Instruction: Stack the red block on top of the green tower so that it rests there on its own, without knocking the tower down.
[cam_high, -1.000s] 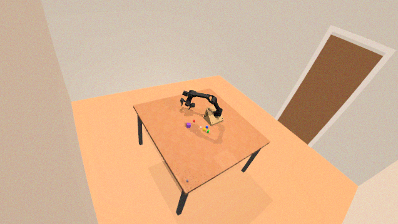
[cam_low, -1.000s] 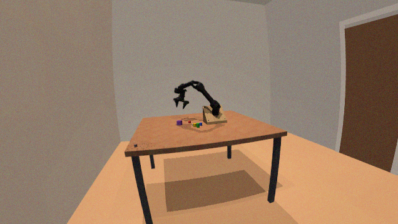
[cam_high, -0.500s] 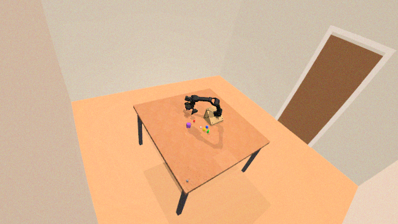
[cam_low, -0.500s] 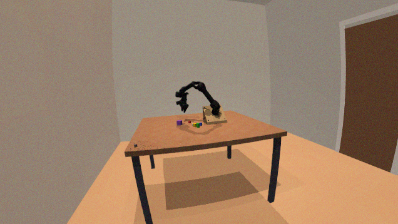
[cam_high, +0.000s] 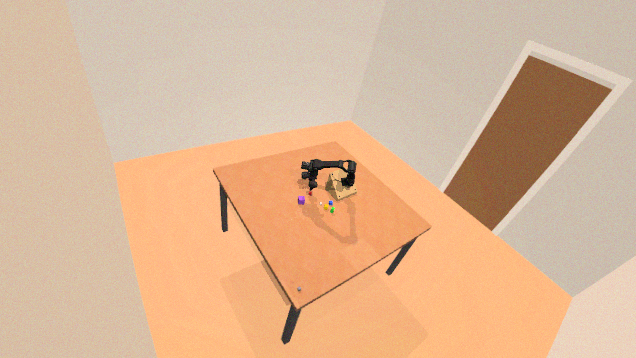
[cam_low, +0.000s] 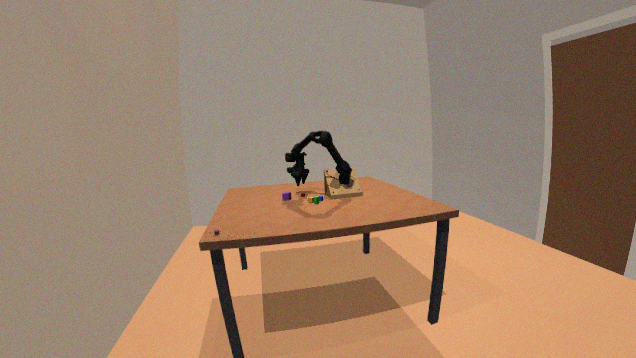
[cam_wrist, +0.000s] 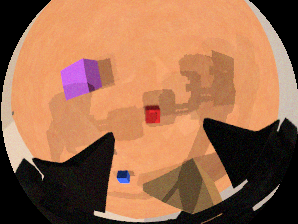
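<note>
Now: the red block 70 mm below my gripper tip, 10 mm to the left of it and 10 mm behind it. From my gripper tip the other things lie so: blue block: 160 mm to the left, 110 mm behind, 70 mm below; purple cube: 100 mm ahead, 60 mm to the left, 60 mm below; yellow block: 180 mm to the left, 70 mm below, 50 mm behind.
</note>
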